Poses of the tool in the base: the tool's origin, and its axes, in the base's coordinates. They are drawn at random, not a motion.
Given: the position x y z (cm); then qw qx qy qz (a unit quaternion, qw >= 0).
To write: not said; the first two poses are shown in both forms.
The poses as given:
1: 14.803 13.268 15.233 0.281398 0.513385 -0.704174 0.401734
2: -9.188 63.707 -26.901 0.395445 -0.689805 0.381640 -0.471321
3: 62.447 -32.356 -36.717 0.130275 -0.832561 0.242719 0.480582
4: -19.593 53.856 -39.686 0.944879 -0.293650 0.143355 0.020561
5: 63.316 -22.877 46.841 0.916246 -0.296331 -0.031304 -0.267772
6: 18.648 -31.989 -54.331 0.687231 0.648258 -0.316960 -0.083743
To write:
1: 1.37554 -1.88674 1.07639 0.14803 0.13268 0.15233
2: -1.74874 0.96751 -1.19486 -0.09188 0.63707 -0.26901
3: -2.41864 0.70511 1.39612 0.62447 -0.32356 -0.36717
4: -0.59833 0.29210 0.04189 -0.19593 0.53856 -0.39686
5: -0.60978 -0.06442 -0.55101 0.63316 -0.22877 0.46841
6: 1.45123 -0.70957 -0.18747 0.18648 -0.31989 -0.54331
